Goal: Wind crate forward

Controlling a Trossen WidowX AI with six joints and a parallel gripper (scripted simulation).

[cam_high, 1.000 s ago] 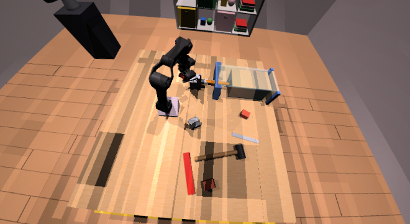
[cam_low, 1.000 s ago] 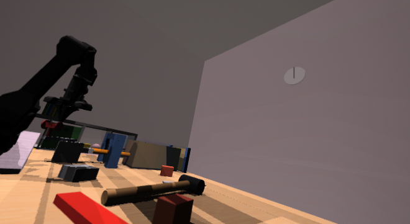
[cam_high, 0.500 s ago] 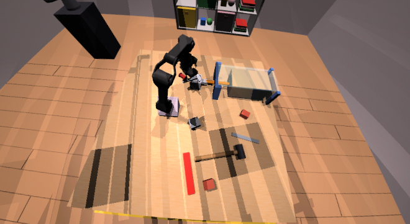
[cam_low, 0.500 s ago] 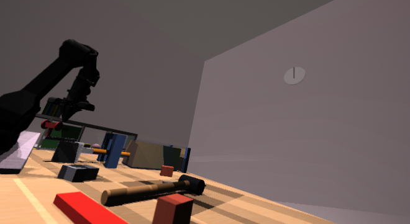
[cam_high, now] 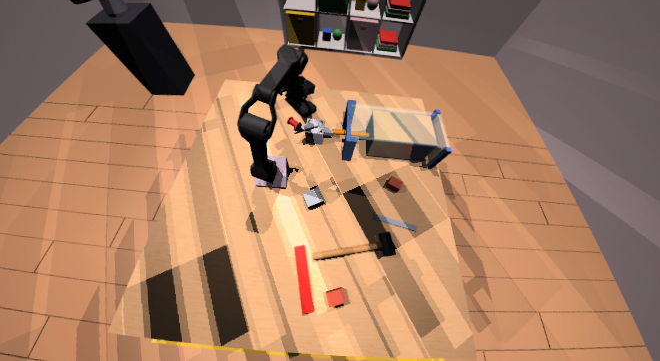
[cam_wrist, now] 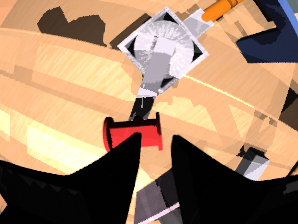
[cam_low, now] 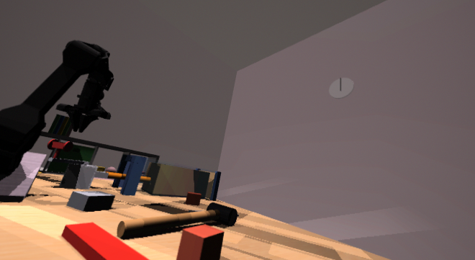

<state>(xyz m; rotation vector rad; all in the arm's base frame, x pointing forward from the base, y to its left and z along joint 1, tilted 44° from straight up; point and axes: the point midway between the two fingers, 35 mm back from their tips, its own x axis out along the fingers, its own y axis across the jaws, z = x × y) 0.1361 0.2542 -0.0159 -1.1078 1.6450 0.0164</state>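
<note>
Right now my gripper tip is 80 mm above the red grip and 30 mm past it. Also, from my gripper tip: blue steel frame: 220 mm ahead, 100 mm below, 30 mm to the left; then winch: 180 mm below, 50 mm ahead, 30 mm to the left; then winch handle: 110 mm below, 20 mm to the left, 10 mm ahead.
</note>
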